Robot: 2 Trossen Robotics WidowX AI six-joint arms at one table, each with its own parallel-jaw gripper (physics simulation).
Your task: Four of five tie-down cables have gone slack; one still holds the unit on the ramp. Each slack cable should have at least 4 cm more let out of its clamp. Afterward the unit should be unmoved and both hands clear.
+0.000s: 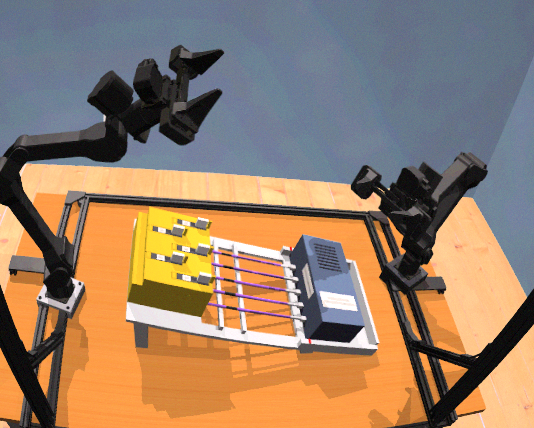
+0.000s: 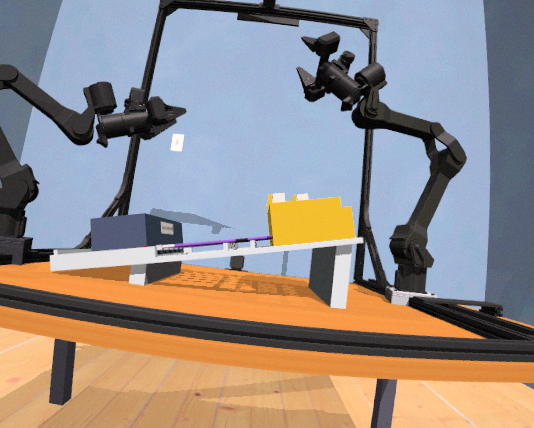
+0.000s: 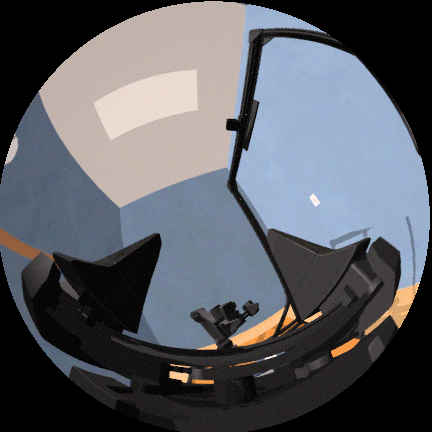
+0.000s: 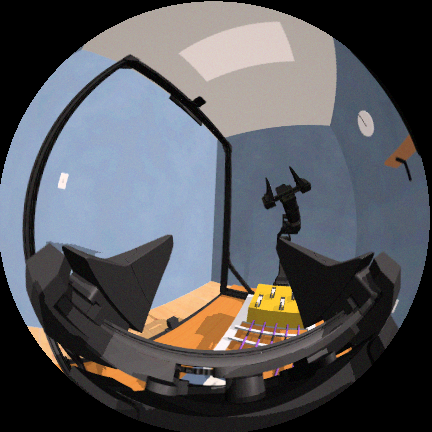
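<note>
The dark blue unit [image 1: 326, 277] [image 2: 119, 233] sits at the low end of the white ramp [image 1: 170, 323] [image 2: 100, 262]. Several purple cables [image 1: 260, 285] [image 2: 215, 243] run from it to a yellow block [image 1: 170, 297] [image 2: 310, 220] [image 4: 275, 316] at the high end. White-levered clamps [image 1: 178, 258] stand on the block. The cables look nearly straight; I cannot tell which are slack. My left gripper [image 1: 221, 71] [image 2: 300, 53] [image 3: 214, 236] is open and empty, high above the block. My right gripper [image 1: 382, 201] [image 2: 179, 117] [image 4: 226, 242] is open and empty, above the unit's end.
A black frame [image 1: 225, 205] [image 2: 270, 335] borders the orange table top [image 1: 110, 390] [image 2: 280, 312], with uprights and a crossbar overhead. White crossbars span the ramp under the cables. Grey legs [image 1: 141, 335] [image 2: 341, 277] hold up its high end.
</note>
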